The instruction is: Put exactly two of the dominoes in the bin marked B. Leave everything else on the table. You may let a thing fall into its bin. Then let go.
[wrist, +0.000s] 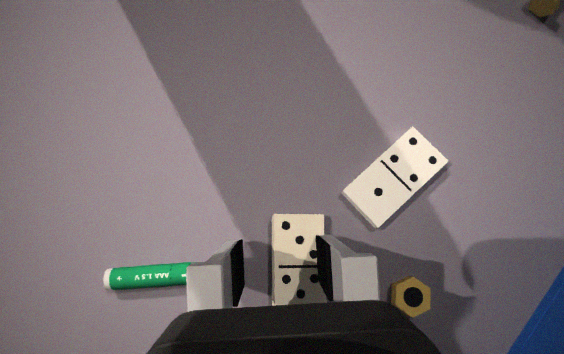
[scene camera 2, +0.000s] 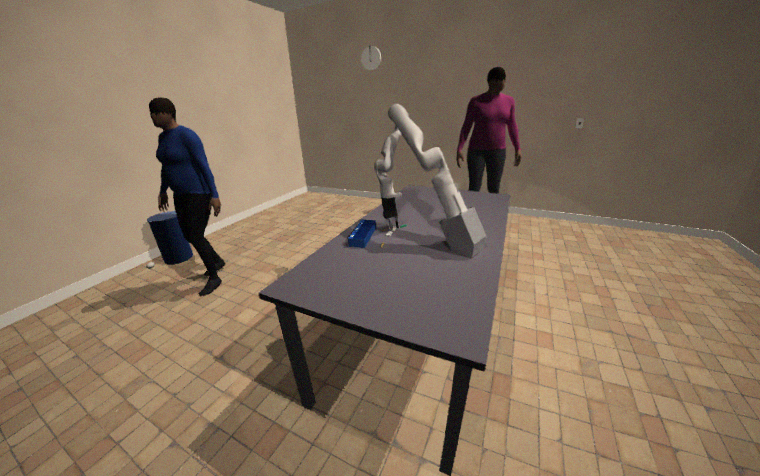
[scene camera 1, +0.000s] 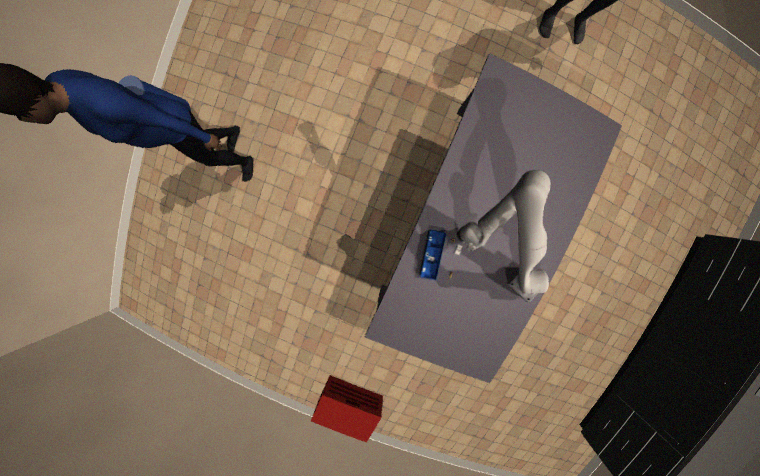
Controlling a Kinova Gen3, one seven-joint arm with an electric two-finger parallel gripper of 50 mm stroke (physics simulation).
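Places are measured from the arm's base along level axes (x left, y back, z up), in metres.
Where they show: gripper, fingertip midpoint: [wrist: 280,260] [scene camera 2: 394,228]; arm's base at its link origin: [scene camera 2: 456,214].
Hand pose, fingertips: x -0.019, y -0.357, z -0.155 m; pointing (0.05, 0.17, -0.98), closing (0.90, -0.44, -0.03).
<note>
Things, the pixels of their centre, and the offset from my fingertips.
- white domino at the middle of its body: [wrist: 298,266] dx +0.006, dy -0.007, dz -0.002 m
- second domino at the middle of its body: [wrist: 394,177] [scene camera 1: 458,249] dx +0.071, dy +0.008, dz -0.004 m
- green AAA battery at the middle of its body: [wrist: 151,276] [scene camera 2: 403,226] dx -0.058, dy +0.024, dz -0.002 m
- brass hex nut at the middle of its body: [wrist: 410,296] dx +0.046, dy -0.045, dz -0.003 m
- brass bolt at the middle of its body: [scene camera 2: 382,245] [scene camera 1: 450,275] dx +0.210, dy +0.055, dz -0.002 m
A white domino [wrist: 298,227], with three and five pips as far as it shows, lies on the table below and between my fingers; the right finger covers part of its right edge in the wrist view. A second domino [wrist: 395,177] [scene camera 1: 458,250], four and one, lies apart to the upper right. My gripper [wrist: 280,260] [scene camera 2: 391,228] is partly open and empty, low over the table. The blue tray of bins [scene camera 1: 442,255] [scene camera 2: 358,242] [wrist: 545,320] stands beside them. Small pale things or marks show inside it; the letter B cannot be read.
A green AAA battery [wrist: 145,276] [scene camera 2: 403,225] lies left of my left finger, its right end hidden behind it. A brass hex nut [wrist: 424,307] lies just right of my right finger. A brass bolt [wrist: 544,7] [scene camera 1: 450,274] [scene camera 2: 382,245] lies farther off. Two people stand away from the table.
</note>
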